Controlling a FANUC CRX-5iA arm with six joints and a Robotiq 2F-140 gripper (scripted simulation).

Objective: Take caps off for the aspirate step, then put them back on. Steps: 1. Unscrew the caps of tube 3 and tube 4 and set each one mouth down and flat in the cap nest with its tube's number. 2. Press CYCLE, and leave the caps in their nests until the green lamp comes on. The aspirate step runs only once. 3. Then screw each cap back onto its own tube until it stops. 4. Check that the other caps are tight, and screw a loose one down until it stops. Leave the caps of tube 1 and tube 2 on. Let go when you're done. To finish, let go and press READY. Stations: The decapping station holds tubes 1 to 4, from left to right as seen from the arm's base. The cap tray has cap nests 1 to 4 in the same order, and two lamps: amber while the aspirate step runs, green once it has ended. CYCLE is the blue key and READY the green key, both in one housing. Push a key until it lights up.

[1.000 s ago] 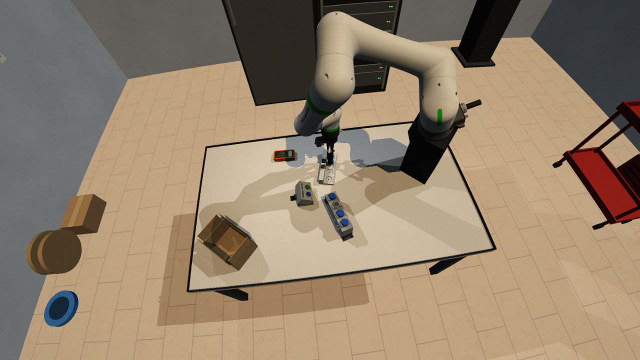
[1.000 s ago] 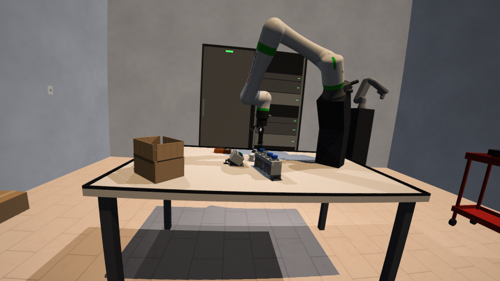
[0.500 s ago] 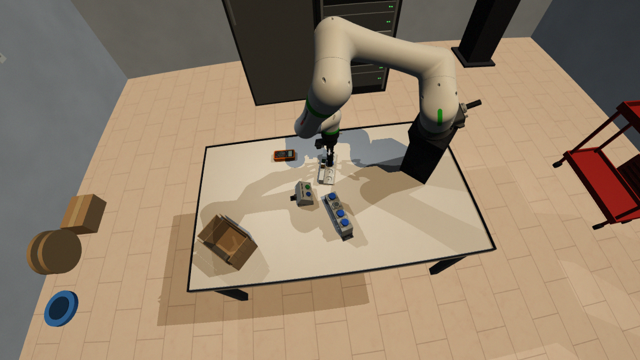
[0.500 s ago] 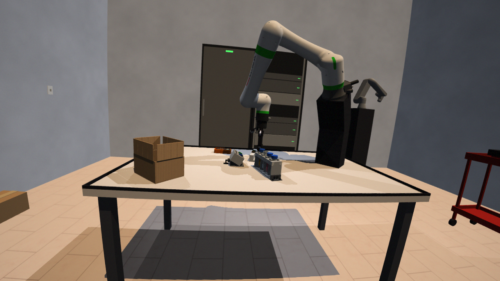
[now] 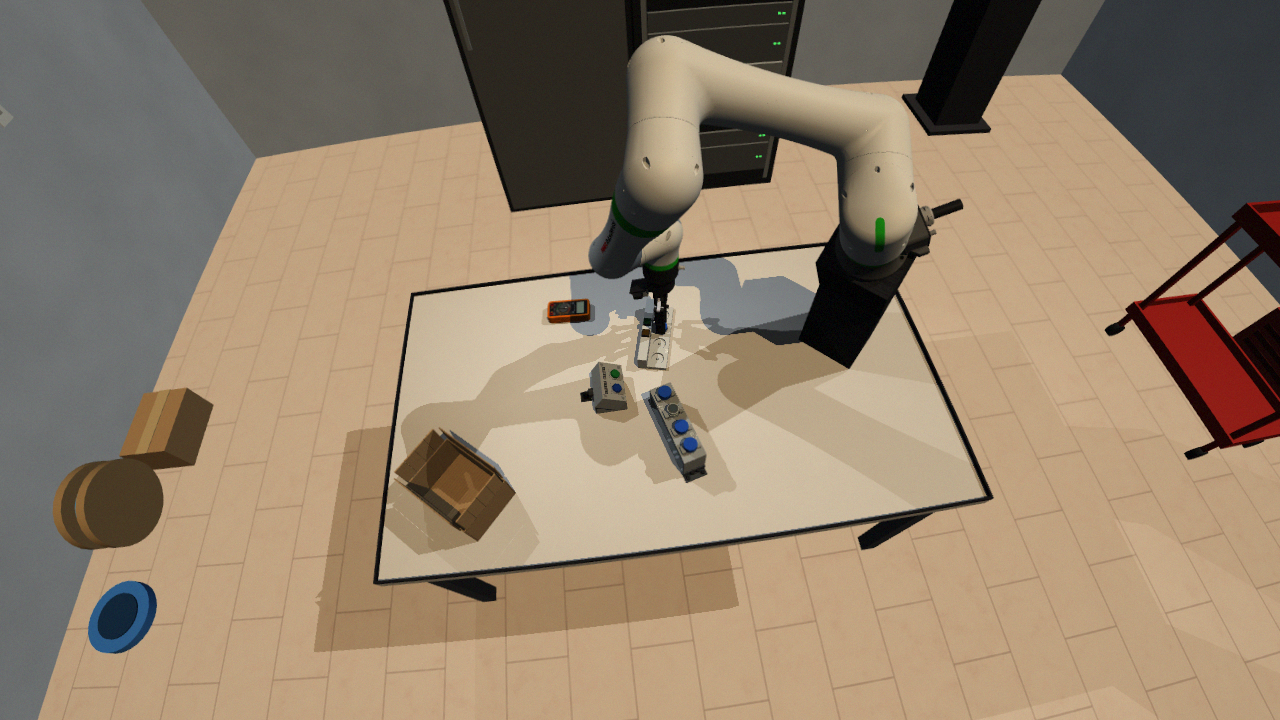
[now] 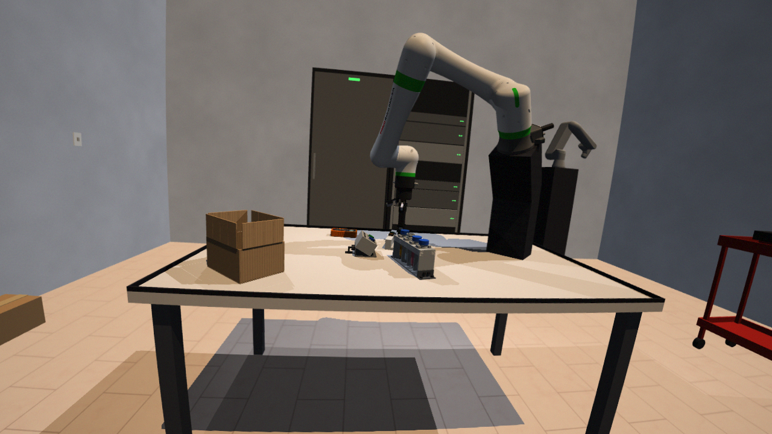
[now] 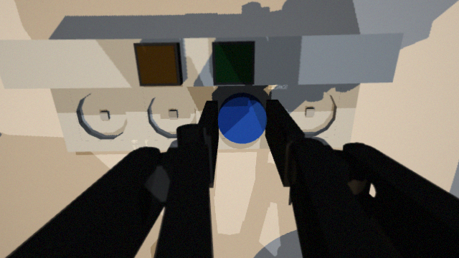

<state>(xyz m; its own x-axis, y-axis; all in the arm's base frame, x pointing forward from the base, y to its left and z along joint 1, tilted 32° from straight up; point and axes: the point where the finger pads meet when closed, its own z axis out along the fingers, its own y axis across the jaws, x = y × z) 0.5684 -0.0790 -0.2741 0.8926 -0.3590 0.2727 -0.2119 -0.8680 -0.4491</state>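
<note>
Right now the blue cap is 3 cm below my hand. Also, from my hand: blue cycle key (21 cm to the left, 15 cm ahead, 1 cm above); key housing (19 cm to the left, 17 cm ahead); green ready key (17 cm to the left, 15 cm ahead, 1 cm above).
</note>
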